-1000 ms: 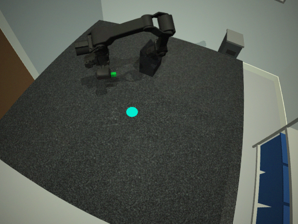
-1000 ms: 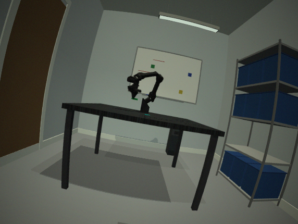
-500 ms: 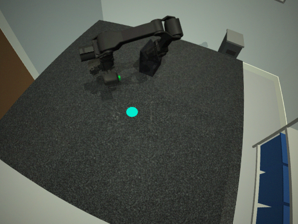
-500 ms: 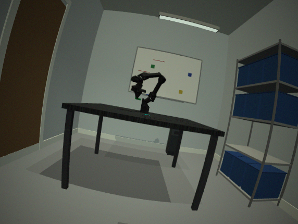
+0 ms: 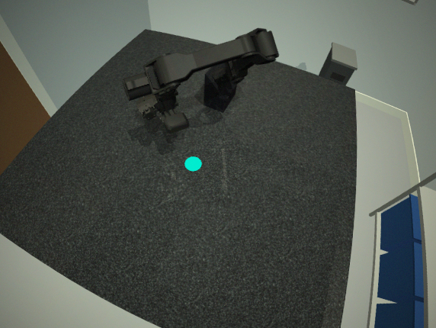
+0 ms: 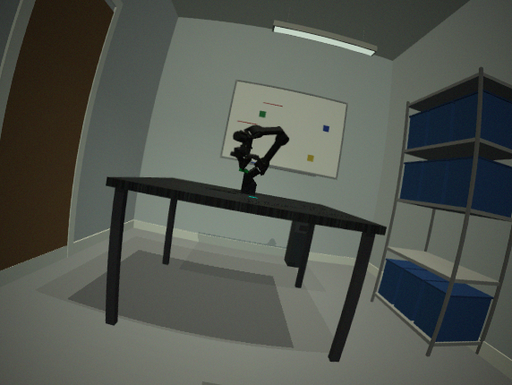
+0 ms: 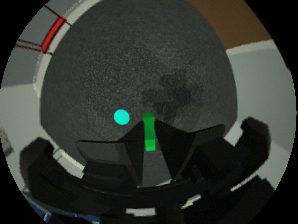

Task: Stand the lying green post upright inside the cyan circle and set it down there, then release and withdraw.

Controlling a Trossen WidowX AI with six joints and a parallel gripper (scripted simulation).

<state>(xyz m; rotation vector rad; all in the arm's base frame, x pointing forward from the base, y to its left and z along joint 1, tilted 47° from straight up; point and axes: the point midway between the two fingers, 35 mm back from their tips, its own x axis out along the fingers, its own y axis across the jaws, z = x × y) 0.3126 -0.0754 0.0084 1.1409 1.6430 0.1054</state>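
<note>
The cyan circle lies 140 mm below my gripper tip, 100 mm to the left of it and 20 mm ahead of it. The rest, counted from my gripper tip: green post 20 mm behind, 10 mm to the left.
</note>
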